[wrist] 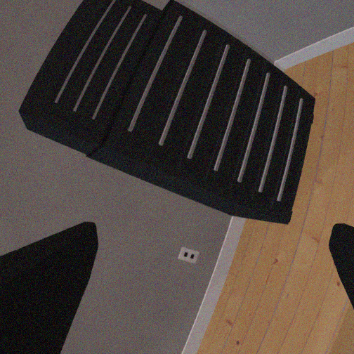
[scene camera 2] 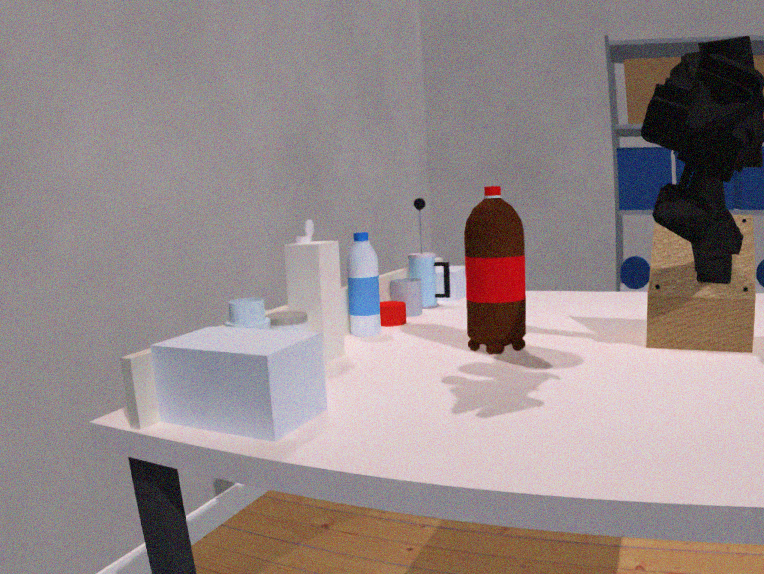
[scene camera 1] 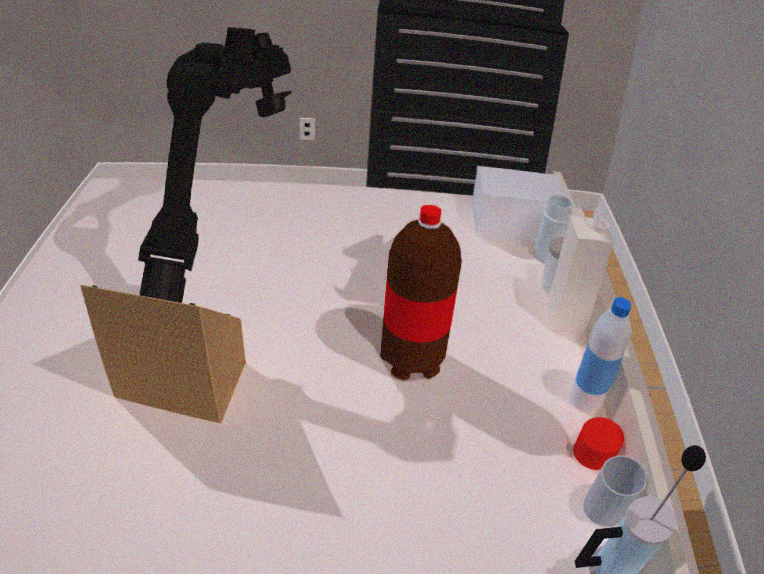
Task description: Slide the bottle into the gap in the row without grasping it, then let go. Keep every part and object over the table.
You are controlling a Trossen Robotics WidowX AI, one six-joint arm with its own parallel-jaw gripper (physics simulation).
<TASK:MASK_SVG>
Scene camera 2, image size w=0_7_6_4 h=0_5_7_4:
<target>my gripper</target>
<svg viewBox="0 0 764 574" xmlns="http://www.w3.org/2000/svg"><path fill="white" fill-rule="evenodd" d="M718 54L710 54L700 59L692 86L686 80L678 77L667 78L664 85L656 84L654 95L648 105L641 129L641 136L645 141L678 152L677 159L686 163L679 185L668 183L663 188L661 187L652 216L656 223L694 245L701 244L708 238L718 213L718 209L713 203L699 196L705 178L717 177L728 183L732 178L734 170L738 172L743 170L748 155L753 149L754 139L758 131L750 125L747 116L755 114L764 88L764 77L758 70Z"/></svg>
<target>white carton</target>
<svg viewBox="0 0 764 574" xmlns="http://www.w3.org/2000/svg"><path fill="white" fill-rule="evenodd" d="M307 220L305 223L305 233L307 236L295 237L294 244L284 245L289 311L303 311L307 313L308 332L322 332L324 364L345 354L338 241L312 241L314 225L311 220Z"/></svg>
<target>pale box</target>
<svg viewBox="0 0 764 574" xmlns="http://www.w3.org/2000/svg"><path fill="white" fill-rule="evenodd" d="M150 345L161 422L276 442L327 410L322 332L210 326Z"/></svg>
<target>blue-capped bottle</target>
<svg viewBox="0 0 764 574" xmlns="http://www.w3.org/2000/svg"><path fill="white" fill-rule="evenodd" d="M354 233L355 242L353 242L354 244L347 257L351 334L357 337L376 336L381 333L378 259L374 249L368 243L368 233Z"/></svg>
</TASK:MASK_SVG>
